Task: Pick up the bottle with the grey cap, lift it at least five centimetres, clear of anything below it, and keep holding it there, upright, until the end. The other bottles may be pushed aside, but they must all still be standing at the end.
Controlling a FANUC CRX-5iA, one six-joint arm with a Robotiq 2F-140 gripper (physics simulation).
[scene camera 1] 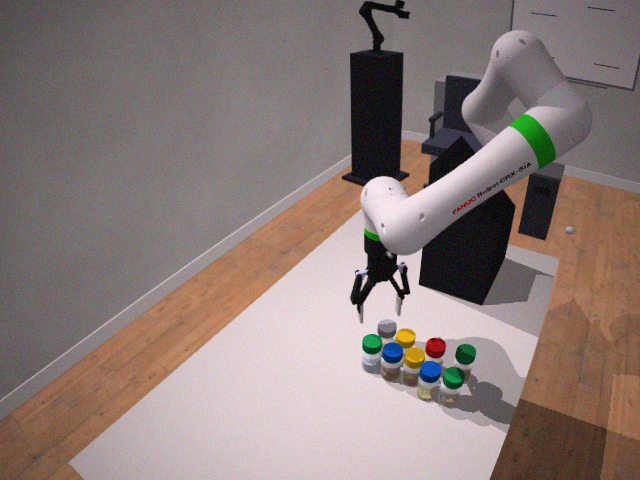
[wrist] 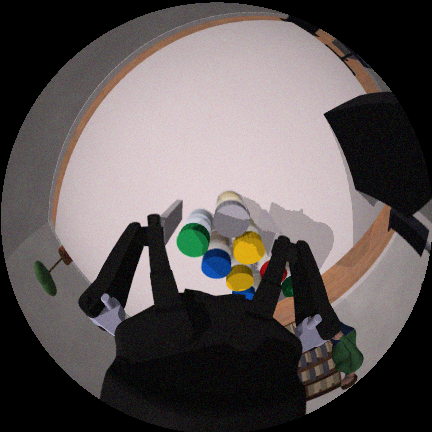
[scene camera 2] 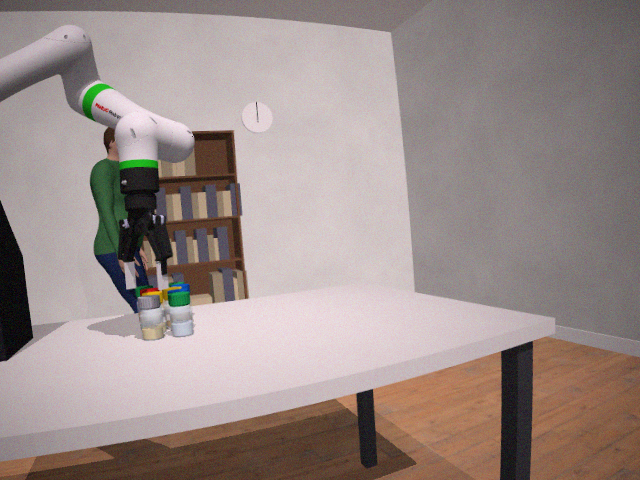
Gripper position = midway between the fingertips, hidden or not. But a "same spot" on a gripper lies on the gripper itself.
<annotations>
gripper: scene camera 1 379,316; wrist; scene camera 2
green-capped bottle: scene camera 1 371,344; wrist; scene camera 2
same spot on gripper: (scene camera 2: 158,238) = (wrist: 123,251)
same spot on green-capped bottle: (wrist: 192,240) = (scene camera 2: 177,293)
</annotations>
